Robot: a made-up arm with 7 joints.
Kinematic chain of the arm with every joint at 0, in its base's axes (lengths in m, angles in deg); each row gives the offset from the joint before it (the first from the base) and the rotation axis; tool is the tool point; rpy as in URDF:
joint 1: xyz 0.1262 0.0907 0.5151 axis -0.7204 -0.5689 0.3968
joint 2: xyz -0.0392 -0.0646 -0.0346 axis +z
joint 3: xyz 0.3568 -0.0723 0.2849 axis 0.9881 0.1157 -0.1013
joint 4: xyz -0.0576 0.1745 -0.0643 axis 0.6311 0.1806 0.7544
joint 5: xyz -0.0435 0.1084 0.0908 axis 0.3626 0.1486 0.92
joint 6: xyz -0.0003 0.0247 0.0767 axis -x
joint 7: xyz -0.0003 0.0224 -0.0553 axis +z
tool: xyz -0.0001 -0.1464 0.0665 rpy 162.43 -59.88 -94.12
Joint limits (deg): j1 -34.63..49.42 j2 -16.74..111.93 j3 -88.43..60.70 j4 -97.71..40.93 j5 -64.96..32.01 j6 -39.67..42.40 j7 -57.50..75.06
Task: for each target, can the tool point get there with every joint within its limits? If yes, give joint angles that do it. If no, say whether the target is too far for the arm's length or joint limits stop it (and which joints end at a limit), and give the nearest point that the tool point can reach.
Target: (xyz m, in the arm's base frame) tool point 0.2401 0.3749 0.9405
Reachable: yes | joints 16.80 33.92 32.10 -7.62 6.26 -4.87 23.60
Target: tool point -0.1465 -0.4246 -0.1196
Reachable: no: joint limits stop it (at a limit: joint 1, joint 2, joint 3, joint 6, joint 7) | nearest point 0.2332 -0.2052 0.1272 | short by 0.503 m
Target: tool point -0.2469 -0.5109 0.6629
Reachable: no: joint limits stop it (at a limit: joint 1, joint 2, joint 6, joint 7) | nearest point -0.2461 -0.0640 0.5003 | short by 0.476 m
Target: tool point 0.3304 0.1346 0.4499
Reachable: yes | joints 29.03 13.03 -64.51 -47.08 -45.52 -27.93 -21.35
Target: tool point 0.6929 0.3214 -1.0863
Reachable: no: too far | nearest point 0.4518 -0.0055 0.1198 | short by 1.273 m
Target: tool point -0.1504 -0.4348 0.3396
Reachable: no: joint limits stop it (at a limit: joint 1, joint 2, joint 6, joint 7) | nearest point -0.1682 -0.0839 0.3588 | short by 0.352 m
